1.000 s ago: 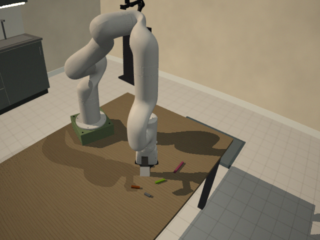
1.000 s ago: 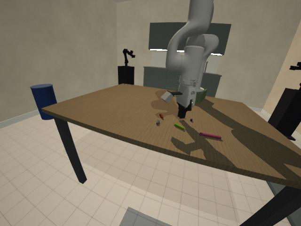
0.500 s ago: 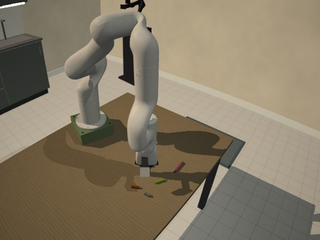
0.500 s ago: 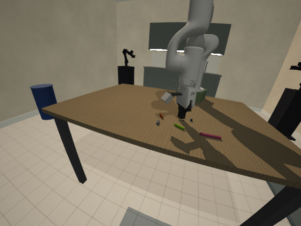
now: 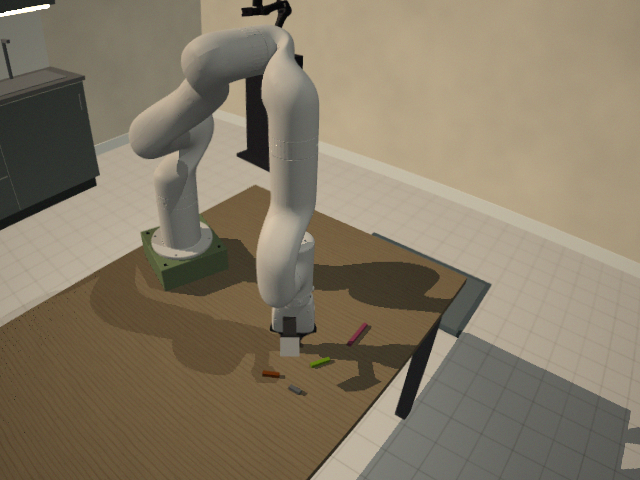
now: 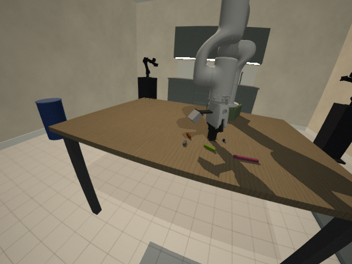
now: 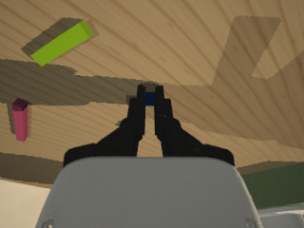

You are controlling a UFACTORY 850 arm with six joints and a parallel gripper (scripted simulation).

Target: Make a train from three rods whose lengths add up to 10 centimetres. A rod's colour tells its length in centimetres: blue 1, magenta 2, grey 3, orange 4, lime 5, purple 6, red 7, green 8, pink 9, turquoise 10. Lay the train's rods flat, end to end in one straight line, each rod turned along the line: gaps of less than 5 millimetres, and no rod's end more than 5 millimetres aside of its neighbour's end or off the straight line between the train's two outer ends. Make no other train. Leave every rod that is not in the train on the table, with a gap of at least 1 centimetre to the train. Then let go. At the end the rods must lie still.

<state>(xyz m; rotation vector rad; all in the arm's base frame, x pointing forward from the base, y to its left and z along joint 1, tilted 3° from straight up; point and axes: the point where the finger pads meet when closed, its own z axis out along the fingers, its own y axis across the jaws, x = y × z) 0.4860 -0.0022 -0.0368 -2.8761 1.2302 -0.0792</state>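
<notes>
Right now my hand is 3 cm short of the orange rod, 10 cm to the left of it and 2 cm above it. The rest, counted from my hand: pink rod: 9 cm ahead, 15 cm to the left, 2 cm below; grey rod: 10 cm ahead, 9 cm to the right, 2 cm below; lime rod: 8 cm ahead, 1 cm to the left, 2 cm below.
</notes>
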